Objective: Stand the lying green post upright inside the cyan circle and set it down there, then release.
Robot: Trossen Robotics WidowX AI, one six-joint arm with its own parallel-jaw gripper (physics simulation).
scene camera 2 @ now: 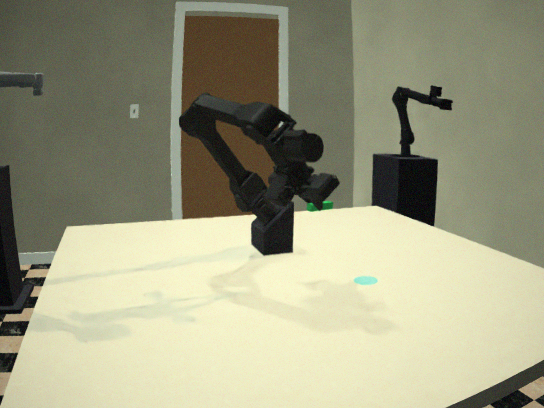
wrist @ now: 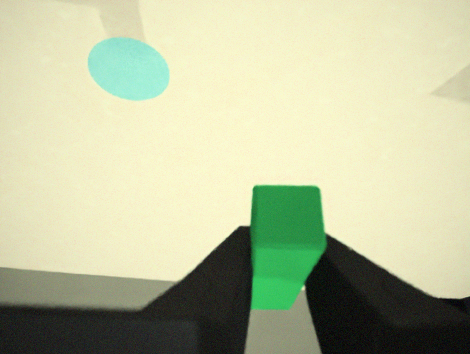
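Pixels of known places: gripper, fingertip midpoint: (scene camera 2: 318, 208) (wrist: 276, 240); arm's base, origin of the base link: (scene camera 2: 269, 215).
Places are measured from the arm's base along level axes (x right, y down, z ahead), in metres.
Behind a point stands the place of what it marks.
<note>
The green post (scene camera 2: 327, 205) @[x -0.053, y -0.077, z 0.269 m] (wrist: 287, 217) @[x -0.005, y -0.077, z 0.275 m] is held above the table and looks roughly level, not upright, in the scene view, where the arm hides part of it. In the wrist view one end of it faces up the picture. My gripper (scene camera 2: 319, 205) @[x -0.032, y -0.071, z 0.266 m] (wrist: 276, 240) @[x -0.032, y -0.071, z 0.266 m] is shut on the post, with a black finger on each side. The cyan circle (scene camera 2: 365, 280) @[x -0.134, y 0.097, z 0.332 m] (wrist: 129, 69) @[x -0.133, y 0.097, z 0.331 m] lies flat on the table, nearer the scene camera than the gripper and to its right. In the wrist view it is at the upper left, apart from the post.
The pale table (scene camera 2: 200, 370) @[x 0.308, y 0.098, z 0.619 m] (wrist: 125, 200) @[x -0.343, y 0.098, z 0.326 m] carries the arm's dark base (scene camera 2: 272, 235) @[x 0.009, y 0.043, z 0.056 m] and shadows. The table's far edge runs behind the arm; its edge also crosses the lower wrist view. Another arm (scene camera 2: 404, 117) stands on a dark pedestal (scene camera 2: 405, 187) behind the table at the right.
</note>
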